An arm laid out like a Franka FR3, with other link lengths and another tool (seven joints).
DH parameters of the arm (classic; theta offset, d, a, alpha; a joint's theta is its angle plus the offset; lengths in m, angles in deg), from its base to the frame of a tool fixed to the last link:
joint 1: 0 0.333 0 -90
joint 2: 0 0 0 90
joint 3: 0 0.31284 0.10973 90
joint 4: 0 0 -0.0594 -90
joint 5: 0 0.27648 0 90
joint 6: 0 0 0.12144 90
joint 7: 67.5 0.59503 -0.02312 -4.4
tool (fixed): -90 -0.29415 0 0
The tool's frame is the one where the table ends.
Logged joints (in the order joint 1, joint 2, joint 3, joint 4, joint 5, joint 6, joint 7), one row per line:
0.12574, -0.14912, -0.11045, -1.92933, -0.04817, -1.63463, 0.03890
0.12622, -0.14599, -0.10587, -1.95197, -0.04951, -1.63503, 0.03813
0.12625, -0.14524, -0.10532, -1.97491, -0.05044, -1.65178, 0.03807
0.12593, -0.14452, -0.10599, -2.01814, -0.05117, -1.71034, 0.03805
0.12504, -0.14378, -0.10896, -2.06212, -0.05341, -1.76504, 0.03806
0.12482, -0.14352, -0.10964, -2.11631, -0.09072, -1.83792, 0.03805
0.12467, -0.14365, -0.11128, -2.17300, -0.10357, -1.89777, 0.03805
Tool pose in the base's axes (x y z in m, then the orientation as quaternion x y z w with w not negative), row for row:
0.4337, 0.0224, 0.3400, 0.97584, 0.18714, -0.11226, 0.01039
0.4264, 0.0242, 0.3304, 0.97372, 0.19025, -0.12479, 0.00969
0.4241, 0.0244, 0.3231, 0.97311, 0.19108, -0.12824, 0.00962
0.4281, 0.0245, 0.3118, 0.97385, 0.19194, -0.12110, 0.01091
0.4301, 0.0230, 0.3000, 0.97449, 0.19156, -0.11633, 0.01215
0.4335, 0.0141, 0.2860, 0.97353, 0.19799, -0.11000, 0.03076
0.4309, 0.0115, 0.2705, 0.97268, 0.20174, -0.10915, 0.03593
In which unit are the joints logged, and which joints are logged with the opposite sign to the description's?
The joints are logged in radians. Opposite sign: joint 6.
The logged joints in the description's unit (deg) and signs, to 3 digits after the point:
7.204, -8.544, -6.328, -110.542, -2.760, 93.657, 2.229
7.232, -8.365, -6.066, -111.840, -2.837, 93.680, 2.185
7.234, -8.322, -6.034, -113.154, -2.890, 94.640, 2.181
7.215, -8.280, -6.073, -115.631, -2.932, 97.995, 2.180
7.164, -8.238, -6.243, -118.151, -3.060, 101.129, 2.181
7.152, -8.223, -6.282, -121.256, -5.198, 105.305, 2.180
7.143, -8.231, -6.376, -124.504, -5.934, 108.734, 2.180

